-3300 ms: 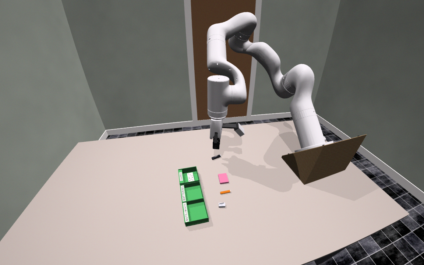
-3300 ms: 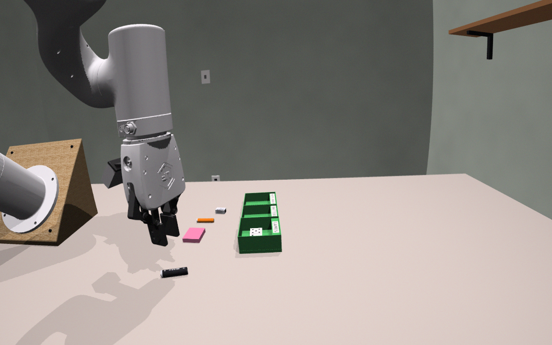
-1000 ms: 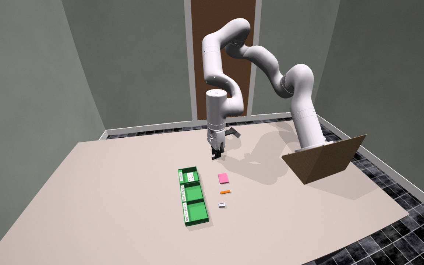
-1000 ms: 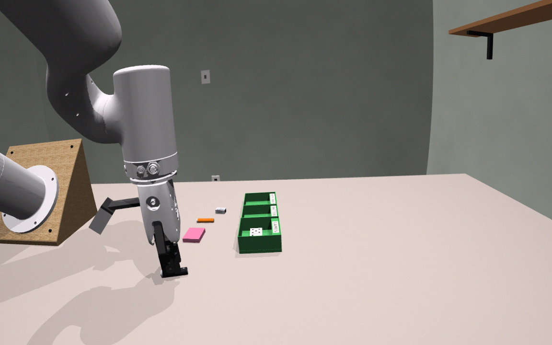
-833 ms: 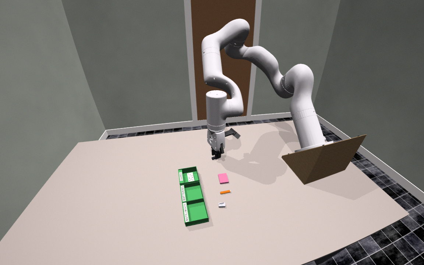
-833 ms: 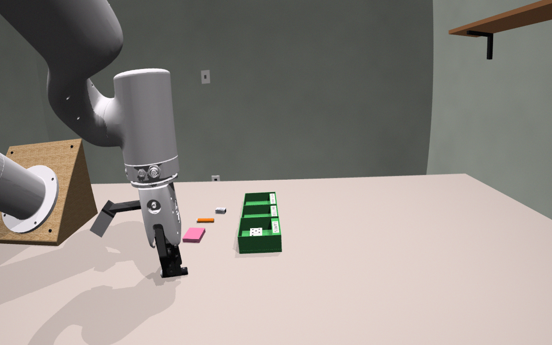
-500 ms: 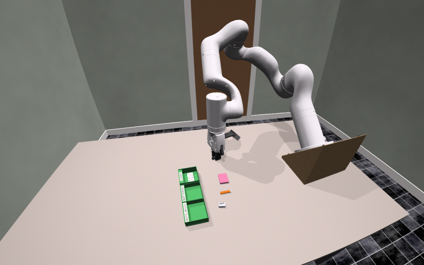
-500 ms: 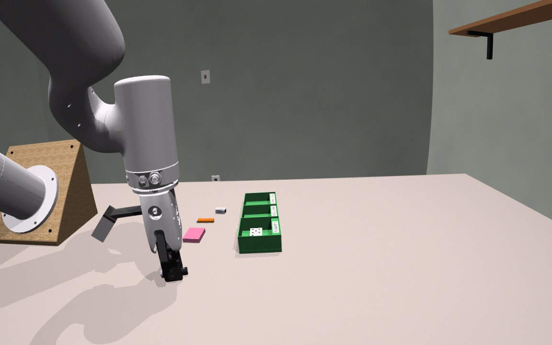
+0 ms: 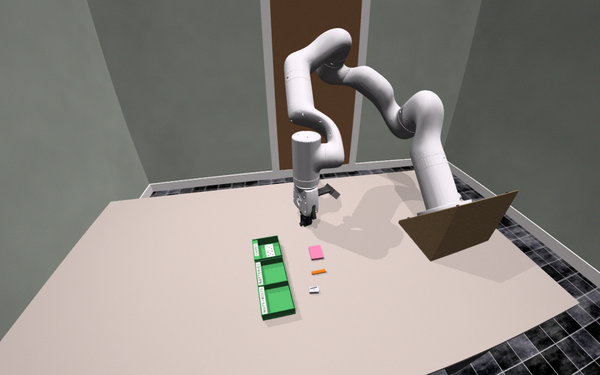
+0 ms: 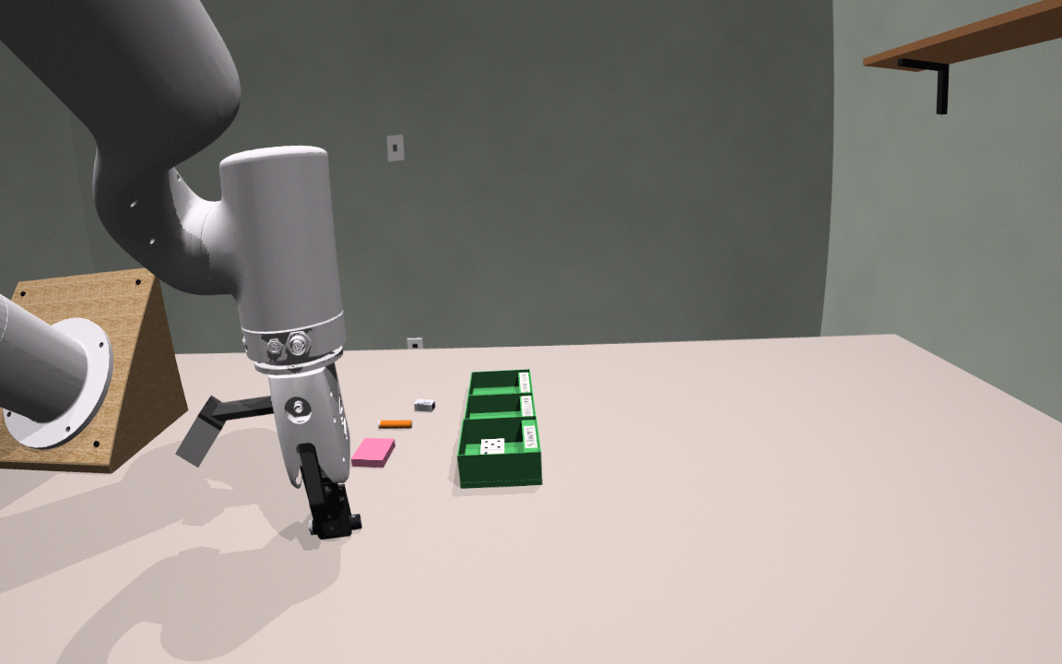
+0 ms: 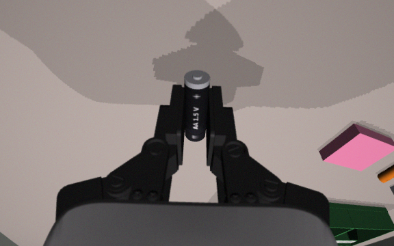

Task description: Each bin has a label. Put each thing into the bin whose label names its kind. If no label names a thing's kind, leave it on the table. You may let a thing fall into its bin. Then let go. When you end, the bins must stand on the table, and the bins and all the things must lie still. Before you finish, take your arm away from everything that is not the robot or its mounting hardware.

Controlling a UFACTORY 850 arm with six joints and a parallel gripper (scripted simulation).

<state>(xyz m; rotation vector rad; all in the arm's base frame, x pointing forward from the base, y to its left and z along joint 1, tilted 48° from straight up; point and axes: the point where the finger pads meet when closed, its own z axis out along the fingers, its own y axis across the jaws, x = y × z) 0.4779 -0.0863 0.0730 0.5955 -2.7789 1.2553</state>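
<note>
My hand is 1 cm past the orange battery, 22 cm to the right of it and 2 cm above it. Round my hand: pink block: 1 cm behind, 14 cm to the left, 2 cm below; black battery: 2 cm below; pencil sharpener: 2 cm ahead, 28 cm to the left, 1 cm below.
</note>
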